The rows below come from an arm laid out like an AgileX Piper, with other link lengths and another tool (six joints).
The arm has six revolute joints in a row. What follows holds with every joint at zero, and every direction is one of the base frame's. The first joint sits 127.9 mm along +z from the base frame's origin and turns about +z. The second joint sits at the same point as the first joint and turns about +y. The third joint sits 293.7 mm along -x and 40.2 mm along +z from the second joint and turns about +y. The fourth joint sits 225.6 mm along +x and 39.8 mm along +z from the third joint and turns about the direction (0.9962, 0, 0.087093). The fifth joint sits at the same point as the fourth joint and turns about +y. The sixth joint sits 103.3 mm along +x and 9.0 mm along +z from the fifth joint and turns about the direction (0.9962, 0, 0.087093). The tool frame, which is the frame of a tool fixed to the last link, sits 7.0 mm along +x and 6.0 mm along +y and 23.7 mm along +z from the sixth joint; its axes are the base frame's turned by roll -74.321, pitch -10.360 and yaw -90.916 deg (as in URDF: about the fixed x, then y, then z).
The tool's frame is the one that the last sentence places.
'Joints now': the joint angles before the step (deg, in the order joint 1, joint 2, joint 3, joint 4, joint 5, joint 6). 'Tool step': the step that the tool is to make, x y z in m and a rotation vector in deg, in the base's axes. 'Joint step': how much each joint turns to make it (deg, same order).
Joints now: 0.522 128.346 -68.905 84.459 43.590 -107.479
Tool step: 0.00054 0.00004 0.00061 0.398 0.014 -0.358
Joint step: 0.000 -0.001 0.001 0.523 0.116 0.000
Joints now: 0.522 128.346 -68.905 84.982 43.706 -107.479
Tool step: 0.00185 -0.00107 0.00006 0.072 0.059 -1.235
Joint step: 0.000 -0.001 0.001 0.930 -0.652 0.161
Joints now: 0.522 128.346 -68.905 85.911 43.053 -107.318
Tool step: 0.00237 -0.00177 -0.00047 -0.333 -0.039 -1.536
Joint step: 0.000 0.001 -0.001 1.015 -1.164 0.055
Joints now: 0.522 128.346 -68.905 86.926 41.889 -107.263
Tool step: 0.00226 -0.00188 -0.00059 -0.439 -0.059 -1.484
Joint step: 0.000 -0.001 0.000 0.950 -1.222 0.002
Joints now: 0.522 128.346 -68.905 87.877 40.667 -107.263
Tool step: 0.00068 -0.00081 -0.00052 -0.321 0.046 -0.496
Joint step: -0.001 0.000 0.001 0.137 -0.547 0.104
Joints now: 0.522 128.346 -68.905 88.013 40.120 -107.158
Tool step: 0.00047 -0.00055 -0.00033 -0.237 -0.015 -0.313
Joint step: -0.001 0.000 0.000 0.116 -0.375 0.000
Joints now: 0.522 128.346 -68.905 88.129 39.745 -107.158
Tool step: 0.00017 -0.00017 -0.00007 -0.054 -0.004 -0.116
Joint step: 0.000 -0.001 0.000 0.062 -0.112 0.001
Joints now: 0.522 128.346 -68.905 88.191 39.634 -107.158
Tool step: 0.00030 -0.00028 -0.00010 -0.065 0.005 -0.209
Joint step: 0.000 0.001 -0.001 0.118 -0.174 0.018
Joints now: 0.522 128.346 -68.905 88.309 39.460 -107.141
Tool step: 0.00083 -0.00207 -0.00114 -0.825 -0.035 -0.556
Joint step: -0.111 0.000 0.001 -0.117 -0.931 0.000
